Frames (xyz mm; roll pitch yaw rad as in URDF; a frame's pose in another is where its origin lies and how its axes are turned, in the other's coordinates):
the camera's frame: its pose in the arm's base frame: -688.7 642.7 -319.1 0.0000 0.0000 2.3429
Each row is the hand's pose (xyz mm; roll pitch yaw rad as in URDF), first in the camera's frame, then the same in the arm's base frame.
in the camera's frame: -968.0 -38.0 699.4 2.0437 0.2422 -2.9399
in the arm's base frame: 13.8 -24.3 380.3 2.0437 0.2422 -0.5970
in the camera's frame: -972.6 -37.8 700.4 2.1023 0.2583 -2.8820
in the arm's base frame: 16.9 -27.7 381.3 2.1023 0.2583 -0.5391
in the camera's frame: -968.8 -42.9 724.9 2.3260 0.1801 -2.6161
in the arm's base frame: 17.9 -21.5 405.8 2.3260 0.1801 -0.2732
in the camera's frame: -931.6 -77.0 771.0 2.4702 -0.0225 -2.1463
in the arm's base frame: 16.4 29.0 451.9 2.4702 -0.0225 0.1966
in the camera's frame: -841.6 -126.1 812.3 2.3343 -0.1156 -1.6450
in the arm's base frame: -11.2 127.7 493.2 2.3343 -0.1156 0.6979
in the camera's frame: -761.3 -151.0 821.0 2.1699 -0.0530 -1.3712
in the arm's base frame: -49.4 202.6 501.9 2.1699 -0.0530 0.9717
